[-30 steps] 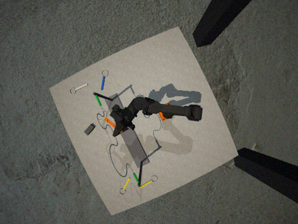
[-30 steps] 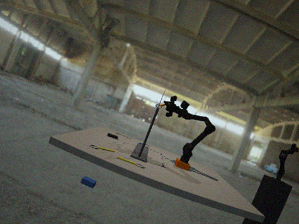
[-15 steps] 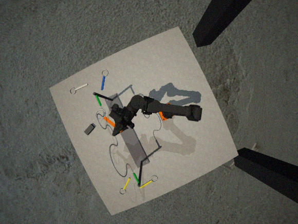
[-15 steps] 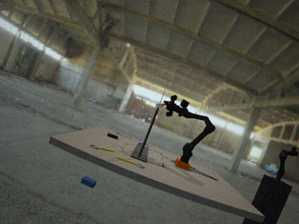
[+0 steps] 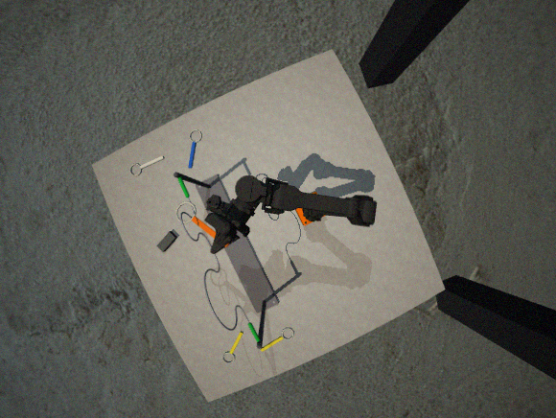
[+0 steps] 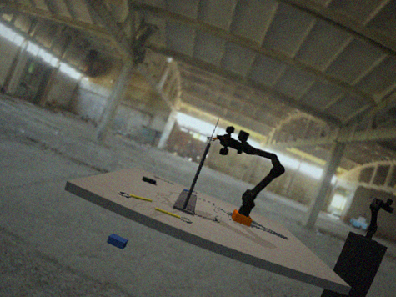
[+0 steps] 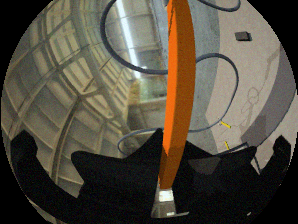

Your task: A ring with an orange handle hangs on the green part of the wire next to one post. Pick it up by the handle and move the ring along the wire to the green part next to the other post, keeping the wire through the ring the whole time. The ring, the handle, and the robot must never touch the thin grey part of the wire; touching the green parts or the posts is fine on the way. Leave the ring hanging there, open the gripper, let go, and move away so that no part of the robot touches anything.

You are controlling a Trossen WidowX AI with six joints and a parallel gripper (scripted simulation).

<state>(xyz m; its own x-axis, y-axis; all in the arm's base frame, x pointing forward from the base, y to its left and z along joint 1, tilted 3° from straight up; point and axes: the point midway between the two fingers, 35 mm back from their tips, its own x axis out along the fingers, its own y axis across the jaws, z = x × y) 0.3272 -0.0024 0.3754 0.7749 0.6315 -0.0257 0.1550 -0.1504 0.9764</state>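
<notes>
The orange-handled ring lies 20 mm ahead of my gripper tip, 90 mm to the right of it and 20 mm below it. From my gripper tip the other things lie so: white-handled ring 340 mm ahead, 430 mm to the right, 440 mm below; blue-handled ring 90 mm ahead, 450 mm to the right, 440 mm below; dark block 320 mm ahead, 60 mm to the right, 430 mm below.
</notes>
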